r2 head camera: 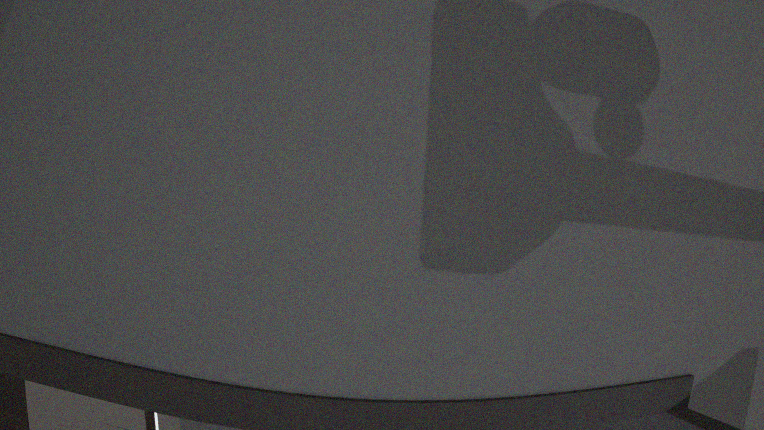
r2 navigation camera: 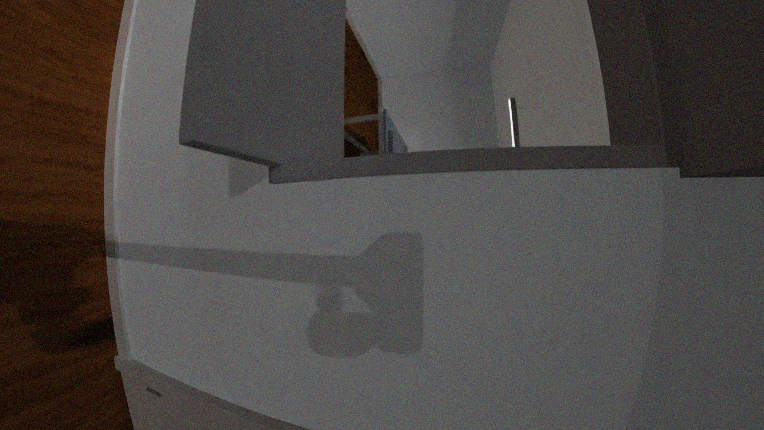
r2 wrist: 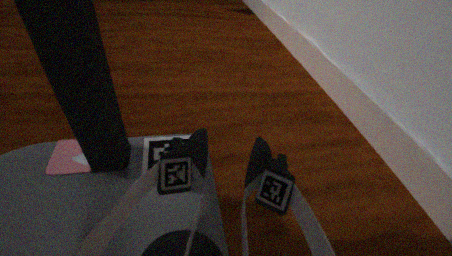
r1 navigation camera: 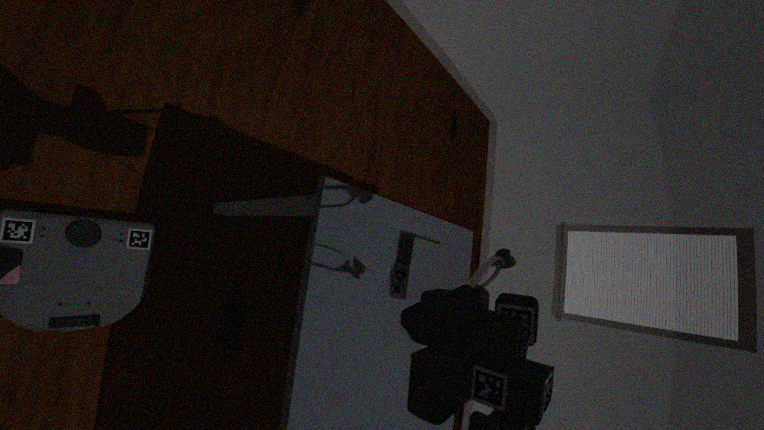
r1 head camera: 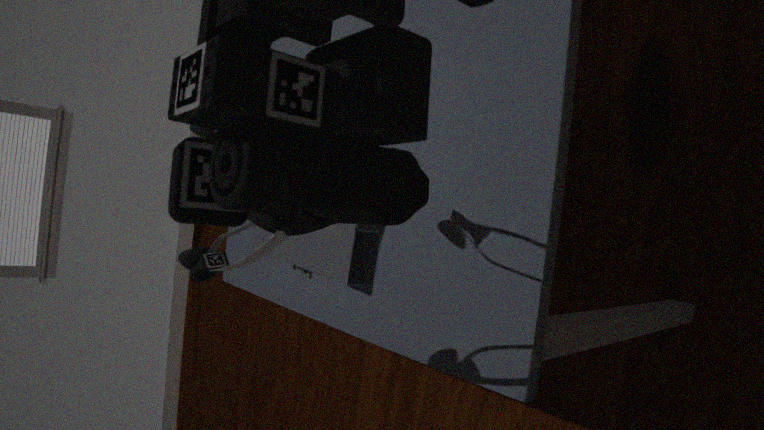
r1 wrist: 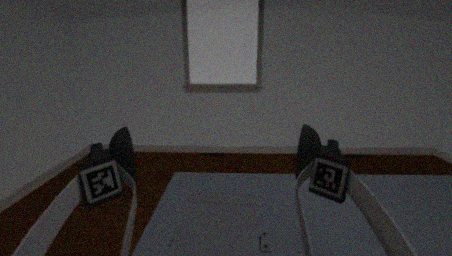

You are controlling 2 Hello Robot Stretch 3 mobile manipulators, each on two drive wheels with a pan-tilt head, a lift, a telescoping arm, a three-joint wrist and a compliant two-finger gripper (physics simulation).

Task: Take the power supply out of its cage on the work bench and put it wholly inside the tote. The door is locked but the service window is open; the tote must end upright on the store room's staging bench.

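The power supply (r1 navigation camera: pixel 398 277), with a round fan grille, lies in its cage (r1 head camera: pixel 365 261) (r1 navigation camera: pixel 406 246) on the light work bench (r1 head camera: pixel 497 133) (r1 navigation camera: pixel 342 331) (r1 wrist: pixel 420 215). In the r1 head view r1's dark wrist hides the power supply. r1's gripper (r1 wrist: pixel 215 150) is open wide and empty, above the far part of the bench, past the cage's dark front. r2's gripper (r2 wrist: pixel 229 156) is partly open and empty, low beside r2's own base. The service window (r2 head camera: pixel 374 411) (r2 navigation camera: pixel 481 160) is open, its grey shutter (r2 navigation camera: pixel 261 80) swung out. The tote does not show in any view.
A blind-covered window (r1 head camera: pixel 21 189) (r1 navigation camera: pixel 649 283) (r1 wrist: pixel 223 42) is in the wall beyond the bench. r1's base (r1 navigation camera: pixel 96 272) stands near the bench. r2's base (r2 wrist: pixel 40 200) is beside a skirting board (r2 wrist: pixel 345 95). r2's shadow falls on the wall (r2 head camera: pixel 240 186) (r2 navigation camera: pixel 534 267) below the service window.
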